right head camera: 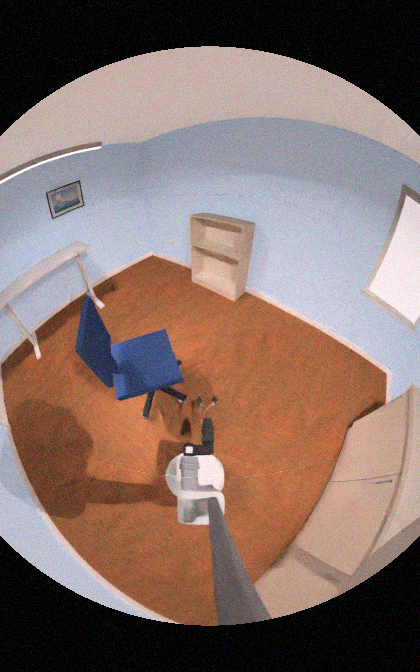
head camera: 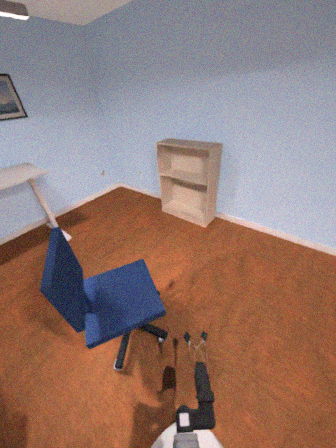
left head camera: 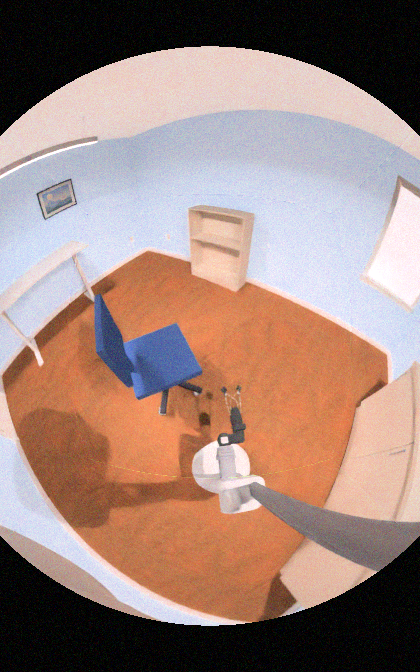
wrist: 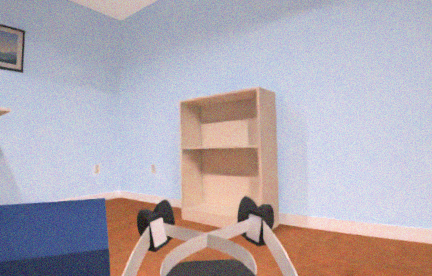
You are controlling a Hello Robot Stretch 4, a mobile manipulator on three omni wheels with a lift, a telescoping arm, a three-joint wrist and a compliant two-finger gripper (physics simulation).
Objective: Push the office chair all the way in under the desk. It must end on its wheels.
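Frame: origin at the robot's base, x ahead, y left, z up, level; millimetres.
Seen in the pictures: gripper, between the fingertips: [head camera: 194, 331] [wrist: 205, 214].
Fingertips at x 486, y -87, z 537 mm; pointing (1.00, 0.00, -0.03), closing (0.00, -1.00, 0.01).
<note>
A point is followed by its place in that frame.
The blue office chair [head camera: 122, 302] @(x 723, y 354, z 443 mm) [left head camera: 162, 360] [right head camera: 147, 362] stands upright on its dark wheeled base, left of my gripper. Its backrest is on the desk side and its seat points right, away from the desk. Part of the chair [wrist: 50, 230] @(x 749, y 224, z 442 mm) shows at the lower left of the wrist view. The pale desk [head camera: 20, 175] @(x 1999, y 1620, z 923 mm) [left head camera: 40, 275] [right head camera: 40, 275] is at the left wall, beyond the chair and apart from it. My gripper [head camera: 196, 336] @(x 486, y -87, z 537 mm) [left head camera: 231, 389] [right head camera: 207, 400] [wrist: 205, 214] @(x 486, y -87, z 537 mm) is open and empty, to the right of the seat and apart from it.
A pale bookshelf [head camera: 213, 185] @(x 2141, y -575, z 563 mm) [left head camera: 245, 250] [right head camera: 245, 260] [wrist: 268, 160] @(x 2128, y -564, z 499 mm) stands against the back wall. Pale cabinets [left head camera: 380, 425] [right head camera: 372, 440] stand along the right side. A framed picture [head camera: 9, 97] @(x 2712, y 1828, z 1643 mm) [left head camera: 57, 199] [right head camera: 65, 199] hangs on the wall above the desk.
</note>
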